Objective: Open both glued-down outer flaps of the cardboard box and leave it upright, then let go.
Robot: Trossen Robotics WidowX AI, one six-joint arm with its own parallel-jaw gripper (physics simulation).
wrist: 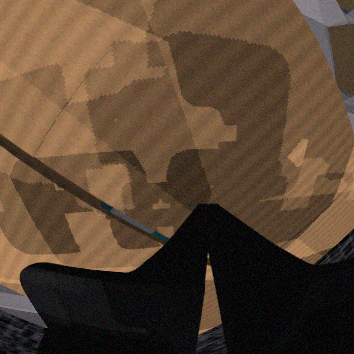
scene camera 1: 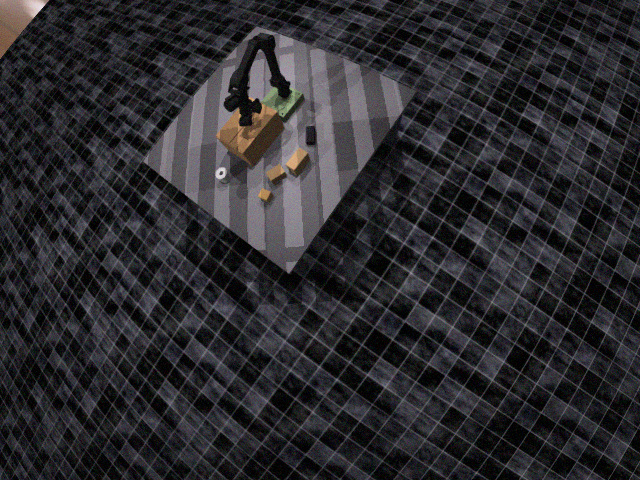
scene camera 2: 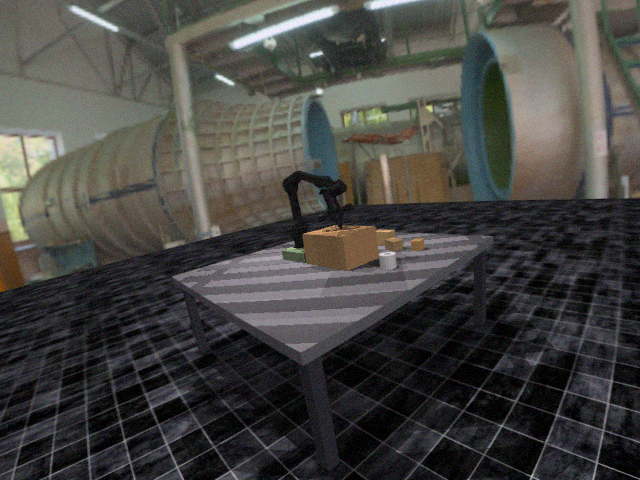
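Where they show: gripper, fingertip midpoint: (wrist: 206, 212) (scene camera 2: 341, 229); arm's base at its link origin: (scene camera 1: 285, 93) (scene camera 2: 300, 246).
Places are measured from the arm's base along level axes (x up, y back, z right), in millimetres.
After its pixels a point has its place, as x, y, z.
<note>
The cardboard box (scene camera 1: 266, 140) @(10, -321, -123) (scene camera 2: 338, 251) @(34, -438, 96) (wrist: 240, 65) @(104, -289, -88) stands upright on the table. Its top flaps look flat or nearly flat, with shadows of the arm across them. In the wrist view a dark, narrow gap (wrist: 60, 177) @(95, -270, -9) runs between two flaps, and a teal and grey strip (wrist: 131, 220) @(87, -314, -3) shows in it. My gripper (scene camera 1: 246, 124) @(105, -327, -38) (scene camera 2: 341, 227) @(105, -327, -38) (wrist: 206, 212) @(105, -327, -38) is shut and empty, pointing down with its tips at or just above the box top, beside the lower end of that gap. The fingers hide the gap's end, and I cannot tell whether they touch the cardboard.
The arm stands on a green base (scene camera 1: 292, 106) @(-6, -54, -99) (scene camera 2: 293, 253) @(-9, -67, 97) beside the box. A white roll (scene camera 1: 221, 173) @(-7, -619, -8) (scene camera 2: 387, 260) @(-10, -641, 10) stands near the box. Three tan blocks (scene camera 1: 297, 161) @(28, -337, -367) (scene camera 2: 393, 243) @(-10, -475, -246) and a black block (scene camera 1: 310, 135) @(-19, -153, -306) also rest on the striped table (scene camera 1: 361, 103) @(-52, 203, -414) (scene camera 2: 248, 304) @(-52, -428, 558).
</note>
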